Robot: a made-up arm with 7 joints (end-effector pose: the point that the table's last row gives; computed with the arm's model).
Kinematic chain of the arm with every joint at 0, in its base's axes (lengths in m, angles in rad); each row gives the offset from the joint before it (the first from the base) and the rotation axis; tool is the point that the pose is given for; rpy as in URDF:
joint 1: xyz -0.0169 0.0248 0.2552 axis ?
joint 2: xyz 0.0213 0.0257 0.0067 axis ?
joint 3: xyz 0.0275 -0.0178 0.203 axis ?
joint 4: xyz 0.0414 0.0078 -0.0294 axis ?
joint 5: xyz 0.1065 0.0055 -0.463 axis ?
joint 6: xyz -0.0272 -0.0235 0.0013 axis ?
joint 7: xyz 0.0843 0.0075 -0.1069 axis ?
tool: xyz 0.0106 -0.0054 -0.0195 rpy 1.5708 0 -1.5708
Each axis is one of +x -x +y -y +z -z.
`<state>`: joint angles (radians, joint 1 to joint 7).
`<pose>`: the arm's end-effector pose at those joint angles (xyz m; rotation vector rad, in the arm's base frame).
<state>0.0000 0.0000 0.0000 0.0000 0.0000 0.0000 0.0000</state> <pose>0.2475 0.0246 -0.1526 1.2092 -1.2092 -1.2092</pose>
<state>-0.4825 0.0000 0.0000 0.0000 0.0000 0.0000 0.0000</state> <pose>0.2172 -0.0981 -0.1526 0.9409 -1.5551 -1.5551</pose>
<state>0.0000 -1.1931 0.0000 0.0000 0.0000 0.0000 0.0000</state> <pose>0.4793 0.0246 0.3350 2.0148 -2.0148 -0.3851</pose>
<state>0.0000 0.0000 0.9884 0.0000 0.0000 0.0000 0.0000</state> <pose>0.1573 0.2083 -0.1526 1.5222 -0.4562 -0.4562</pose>
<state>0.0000 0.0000 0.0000 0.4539 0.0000 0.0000 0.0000</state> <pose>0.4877 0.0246 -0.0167 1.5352 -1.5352 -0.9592</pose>
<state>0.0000 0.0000 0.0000 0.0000 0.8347 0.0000 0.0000</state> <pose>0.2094 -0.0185 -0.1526 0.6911 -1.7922 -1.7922</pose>
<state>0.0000 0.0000 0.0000 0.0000 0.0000 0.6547 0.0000</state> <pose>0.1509 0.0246 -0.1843 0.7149 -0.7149 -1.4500</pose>
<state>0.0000 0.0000 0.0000 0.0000 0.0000 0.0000 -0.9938</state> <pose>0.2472 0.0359 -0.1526 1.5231 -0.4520 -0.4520</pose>
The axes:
joint 1: +z
joint 2: +y
joint 3: +z
joint 4: -y
joint 5: -z
joint 6: +y
joint 7: -z

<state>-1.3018 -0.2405 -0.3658 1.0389 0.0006 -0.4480 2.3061</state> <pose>-0.0714 -0.5956 0.4720 -0.0968 0.7539 -0.1474</pose>
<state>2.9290 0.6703 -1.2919 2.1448 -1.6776 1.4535 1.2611</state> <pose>-0.3294 0.5417 0.7186 -1.9322 1.5320 -0.6472</pose>
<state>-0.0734 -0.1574 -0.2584 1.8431 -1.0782 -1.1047 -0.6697</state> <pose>0.3812 0.0151 0.7903 0.6193 -1.0894 2.5006</pose>
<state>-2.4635 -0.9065 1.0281 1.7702 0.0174 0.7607 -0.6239</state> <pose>0.3609 -0.3808 0.7623 -0.0709 -1.7890 -0.0450</pose>
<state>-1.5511 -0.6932 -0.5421 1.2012 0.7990 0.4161 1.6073</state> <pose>-0.3305 -0.4252 0.6532 -0.0227 0.4463 -0.1295</pose>
